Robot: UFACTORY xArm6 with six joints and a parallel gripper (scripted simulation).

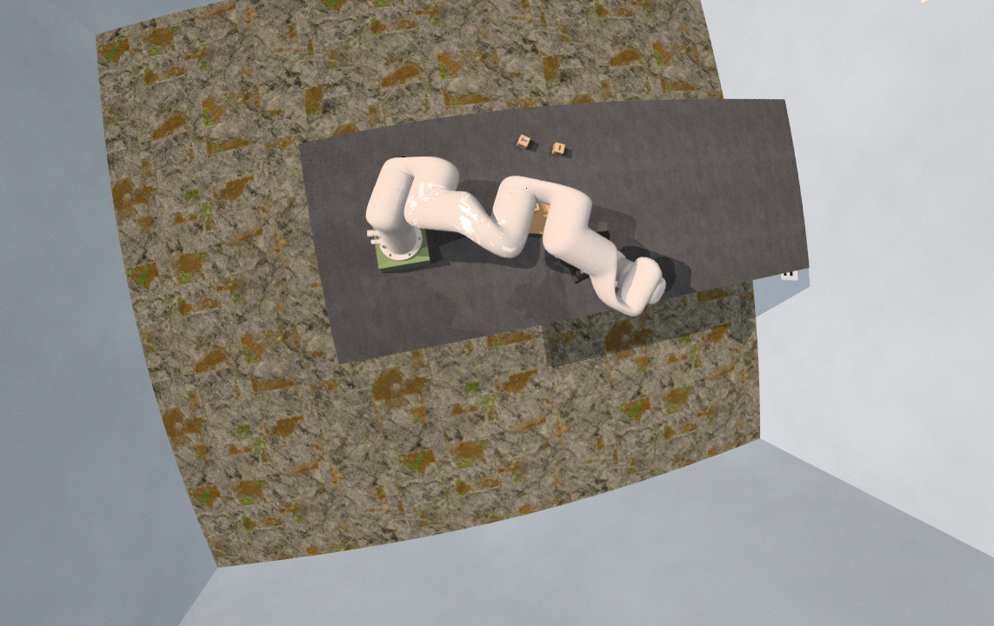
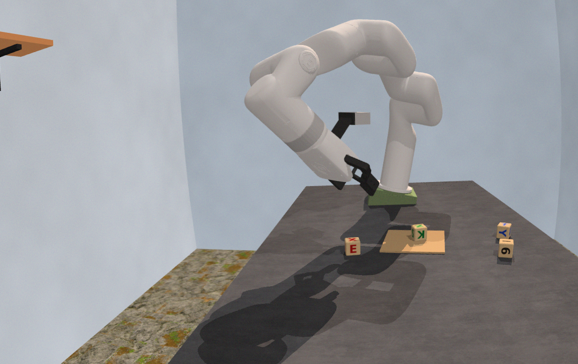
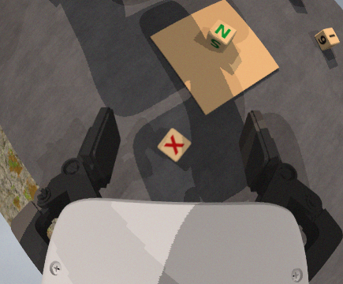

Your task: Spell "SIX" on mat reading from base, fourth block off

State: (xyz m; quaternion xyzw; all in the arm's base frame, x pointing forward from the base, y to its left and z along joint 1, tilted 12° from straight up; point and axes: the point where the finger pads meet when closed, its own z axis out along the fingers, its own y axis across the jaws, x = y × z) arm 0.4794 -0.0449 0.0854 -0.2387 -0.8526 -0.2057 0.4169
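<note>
The S block is 8 cm behind my hand, 13 cm to the left of it and 13 cm below it. The rest, counted from my hand: X block: 1 cm ahead, 1 cm to the right, 13 cm below; tan mat: 7 cm behind, 12 cm to the left, 14 cm below; I block: 32 cm to the left, 13 cm below.
</note>
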